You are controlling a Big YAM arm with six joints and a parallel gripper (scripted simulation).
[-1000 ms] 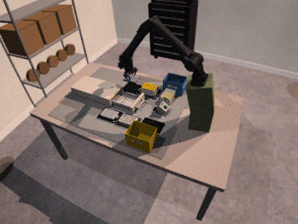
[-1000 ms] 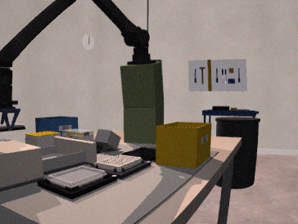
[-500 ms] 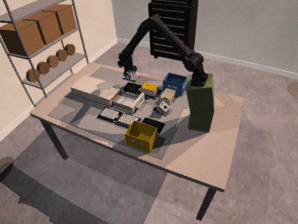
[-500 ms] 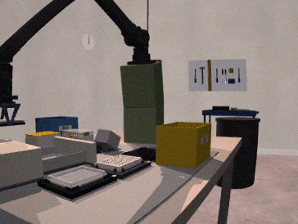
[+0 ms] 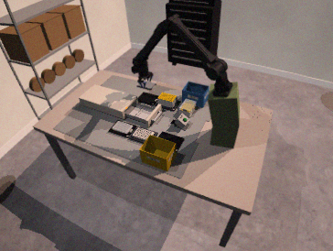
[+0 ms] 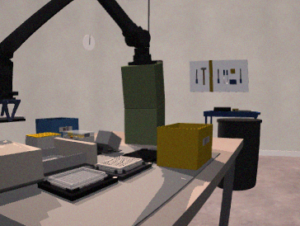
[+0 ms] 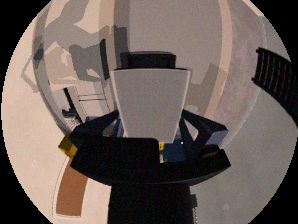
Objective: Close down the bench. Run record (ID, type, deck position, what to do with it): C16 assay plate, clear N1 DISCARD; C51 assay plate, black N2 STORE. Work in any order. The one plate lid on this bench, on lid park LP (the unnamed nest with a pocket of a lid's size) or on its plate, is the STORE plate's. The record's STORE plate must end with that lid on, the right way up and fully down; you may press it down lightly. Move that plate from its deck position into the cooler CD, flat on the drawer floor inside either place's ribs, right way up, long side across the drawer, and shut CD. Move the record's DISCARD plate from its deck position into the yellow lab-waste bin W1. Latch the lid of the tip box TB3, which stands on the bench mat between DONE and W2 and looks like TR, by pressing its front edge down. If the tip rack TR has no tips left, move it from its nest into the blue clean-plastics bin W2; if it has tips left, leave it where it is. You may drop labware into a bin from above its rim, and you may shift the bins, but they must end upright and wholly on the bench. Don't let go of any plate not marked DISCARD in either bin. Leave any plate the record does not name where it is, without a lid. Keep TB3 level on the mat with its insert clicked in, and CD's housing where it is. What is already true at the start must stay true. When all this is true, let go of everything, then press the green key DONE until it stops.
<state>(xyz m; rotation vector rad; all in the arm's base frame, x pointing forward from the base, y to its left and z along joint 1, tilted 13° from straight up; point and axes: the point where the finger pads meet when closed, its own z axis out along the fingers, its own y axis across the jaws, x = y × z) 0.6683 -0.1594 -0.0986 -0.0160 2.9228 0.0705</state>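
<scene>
Now: hand 5 cm past the cooler drawer, 19 cm to the right of it and 12 cm above it. The rest, counted from my hand: black plate (right at my hand); black nest N2 (14 cm below); clear plate lid (right at my hand).
</scene>
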